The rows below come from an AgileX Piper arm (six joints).
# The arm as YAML. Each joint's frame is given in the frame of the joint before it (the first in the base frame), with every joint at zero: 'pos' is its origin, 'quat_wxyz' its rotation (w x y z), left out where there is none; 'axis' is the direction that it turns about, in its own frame. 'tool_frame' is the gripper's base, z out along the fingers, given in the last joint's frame.
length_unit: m
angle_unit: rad
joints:
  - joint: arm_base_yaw
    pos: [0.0, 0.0, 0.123]
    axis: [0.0, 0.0, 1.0]
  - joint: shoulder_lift
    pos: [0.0, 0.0, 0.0]
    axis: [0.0, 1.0, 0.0]
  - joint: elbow
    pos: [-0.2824, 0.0, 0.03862]
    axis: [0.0, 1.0, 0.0]
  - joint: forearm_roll
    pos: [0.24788, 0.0, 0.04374]
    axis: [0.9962, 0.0, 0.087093]
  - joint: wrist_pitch
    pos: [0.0, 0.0, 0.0]
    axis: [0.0, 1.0, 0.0]
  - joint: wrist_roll
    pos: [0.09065, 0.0, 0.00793]
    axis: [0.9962, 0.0, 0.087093]
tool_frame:
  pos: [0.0, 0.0, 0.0]
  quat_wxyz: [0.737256, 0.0, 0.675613, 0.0]
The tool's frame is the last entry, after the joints.
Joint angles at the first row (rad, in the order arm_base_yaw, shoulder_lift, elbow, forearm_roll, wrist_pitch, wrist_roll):
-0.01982 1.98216 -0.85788 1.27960 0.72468 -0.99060
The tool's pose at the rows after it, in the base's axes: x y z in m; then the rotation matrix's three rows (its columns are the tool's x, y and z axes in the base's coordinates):
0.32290 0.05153 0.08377; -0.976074 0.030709 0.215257; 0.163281 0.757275 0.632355; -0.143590 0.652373 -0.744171
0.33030 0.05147 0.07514; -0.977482 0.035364 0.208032; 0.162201 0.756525 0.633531; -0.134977 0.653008 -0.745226
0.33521 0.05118 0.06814; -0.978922 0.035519 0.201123; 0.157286 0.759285 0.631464; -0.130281 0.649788 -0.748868
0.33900 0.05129 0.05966; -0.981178 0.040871 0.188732; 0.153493 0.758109 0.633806; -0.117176 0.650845 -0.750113
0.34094 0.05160 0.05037; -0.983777 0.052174 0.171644; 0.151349 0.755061 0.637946; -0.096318 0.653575 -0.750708
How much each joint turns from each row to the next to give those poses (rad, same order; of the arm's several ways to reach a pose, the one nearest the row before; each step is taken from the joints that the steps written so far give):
0.00001 0.05030 -0.03334 -0.00098 0.00236 -0.00978
-0.00002 0.04334 -0.03372 0.00093 0.00120 -0.00207
0.00002 0.03191 -0.02396 -0.00358 -0.00212 -0.00309
-0.00001 0.03561 -0.02182 -0.00089 0.00318 -0.00257
0.00000 0.03533 -0.01637 -0.00038 0.00544 0.00003

